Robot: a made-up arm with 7 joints.
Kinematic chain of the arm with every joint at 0, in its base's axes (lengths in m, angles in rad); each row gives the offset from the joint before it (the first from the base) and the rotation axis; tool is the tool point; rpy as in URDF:
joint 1: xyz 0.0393 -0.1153 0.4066 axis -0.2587 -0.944 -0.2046
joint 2: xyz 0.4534 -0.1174 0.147 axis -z
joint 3: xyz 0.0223 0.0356 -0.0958 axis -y
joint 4: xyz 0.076 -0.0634 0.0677 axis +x
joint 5: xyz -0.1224 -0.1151 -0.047 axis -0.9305 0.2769 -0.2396
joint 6: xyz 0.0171 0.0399 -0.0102 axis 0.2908 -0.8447 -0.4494
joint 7: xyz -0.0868 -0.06 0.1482 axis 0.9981 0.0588 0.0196
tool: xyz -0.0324 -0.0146 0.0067 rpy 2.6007 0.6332 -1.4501
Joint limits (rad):
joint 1: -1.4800..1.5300
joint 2: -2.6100..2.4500
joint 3: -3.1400..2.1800
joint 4: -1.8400..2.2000
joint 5: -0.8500..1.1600
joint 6: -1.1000..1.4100
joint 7: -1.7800..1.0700
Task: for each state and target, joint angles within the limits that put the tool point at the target. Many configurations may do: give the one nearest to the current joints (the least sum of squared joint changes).
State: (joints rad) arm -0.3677 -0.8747 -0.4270 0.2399 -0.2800 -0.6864 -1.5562
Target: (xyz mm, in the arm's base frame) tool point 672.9 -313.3 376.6
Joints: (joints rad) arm -0.4402 -0.6999 -0.1849 0.1611 -0.0010 -0.5542 -1.5941
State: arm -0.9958 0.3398 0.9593 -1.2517 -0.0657 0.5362 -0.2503
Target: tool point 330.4 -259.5 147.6
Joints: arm -1.3664 -0.1756 0.2441 -1.0411 -0.2690 0.2894 -0.2217
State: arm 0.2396 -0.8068 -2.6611 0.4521 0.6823 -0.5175 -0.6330
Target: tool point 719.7 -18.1 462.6
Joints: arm -0.0009 -1.3753 -2.2392 -0.0698 -0.1046 -0.0259 -0.6168
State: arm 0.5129 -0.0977 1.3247 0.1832 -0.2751 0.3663 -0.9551
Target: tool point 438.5 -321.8 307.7
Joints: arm 0.1876 0.1788 1.1156 0.4948 -0.1804 0.9798 -0.9911
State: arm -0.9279 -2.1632 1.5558 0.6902 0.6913 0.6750 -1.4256
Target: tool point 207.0 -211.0 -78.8
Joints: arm -0.9765 -1.8463 0.8497 1.2646 0.6973 1.2115 -1.4421
